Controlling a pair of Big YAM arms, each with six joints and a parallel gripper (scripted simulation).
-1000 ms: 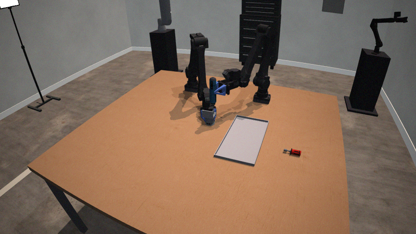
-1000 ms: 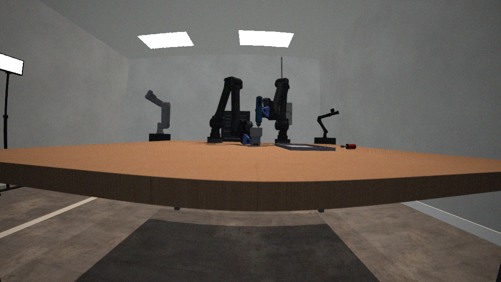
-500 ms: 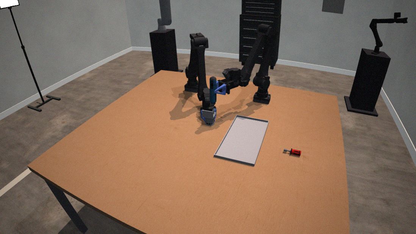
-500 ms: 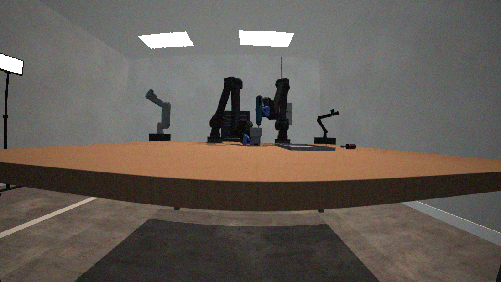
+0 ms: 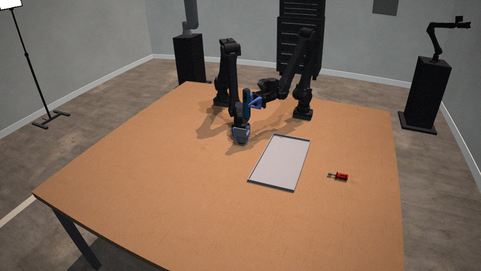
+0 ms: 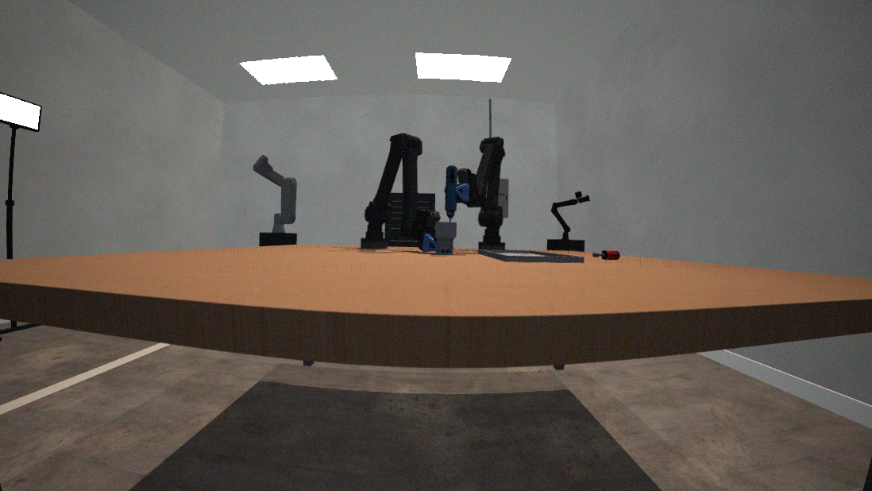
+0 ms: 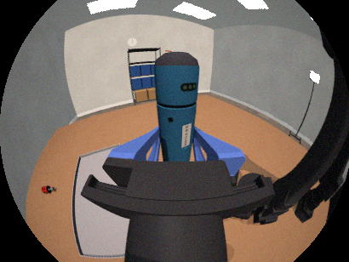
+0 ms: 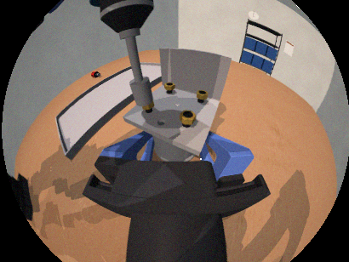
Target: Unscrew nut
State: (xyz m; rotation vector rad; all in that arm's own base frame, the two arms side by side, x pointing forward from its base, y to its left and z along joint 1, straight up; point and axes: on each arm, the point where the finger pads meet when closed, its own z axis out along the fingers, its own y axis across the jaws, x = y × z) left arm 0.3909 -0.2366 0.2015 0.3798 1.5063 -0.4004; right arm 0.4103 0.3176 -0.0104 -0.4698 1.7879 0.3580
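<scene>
My right hand is 1 cm below the joint module. From my right hand the other things lie so: flat grey tray 8 cm ahead, 25 cm to the left, 2 cm below; then red-handled tool 13 cm ahead, 54 cm to the left, 1 cm below; then grey bracket 5 cm above.
</scene>
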